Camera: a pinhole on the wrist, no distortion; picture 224 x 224 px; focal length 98.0 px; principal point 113.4 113.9 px. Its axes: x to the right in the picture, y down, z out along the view. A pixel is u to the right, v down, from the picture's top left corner.
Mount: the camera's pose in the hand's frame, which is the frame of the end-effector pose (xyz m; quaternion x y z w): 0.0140 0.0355 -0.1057 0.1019 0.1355 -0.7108 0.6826
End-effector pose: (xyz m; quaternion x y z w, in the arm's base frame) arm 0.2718 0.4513 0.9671 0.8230 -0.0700 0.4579 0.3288
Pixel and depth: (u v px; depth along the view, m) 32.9 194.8 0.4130
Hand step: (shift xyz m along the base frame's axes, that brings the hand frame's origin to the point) 0.4013 -0.3171 0.2710
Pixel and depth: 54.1 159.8 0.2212
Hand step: 0.1403 -0.1268 0.0951
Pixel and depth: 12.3 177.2 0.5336
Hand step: 0.4753 -0.5476 0.2950
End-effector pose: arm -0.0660 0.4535 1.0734 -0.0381 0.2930 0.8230 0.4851
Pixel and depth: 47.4 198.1 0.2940
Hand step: -0.1976 0.2971 0.1365
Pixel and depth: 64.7 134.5 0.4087
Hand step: -0.0633 0.2434 0.2781
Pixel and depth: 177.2 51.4 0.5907
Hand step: 0.6836 0.0850 0.1802
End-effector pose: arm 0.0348 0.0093 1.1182 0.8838 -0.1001 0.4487 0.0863
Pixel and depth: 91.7 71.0 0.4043
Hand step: 0.1640 -0.0537 -0.2989
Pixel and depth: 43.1 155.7 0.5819
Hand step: 0.5580 -0.3881 -0.0690
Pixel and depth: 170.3 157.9 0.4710
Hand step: 0.4150 0.2914 0.0252
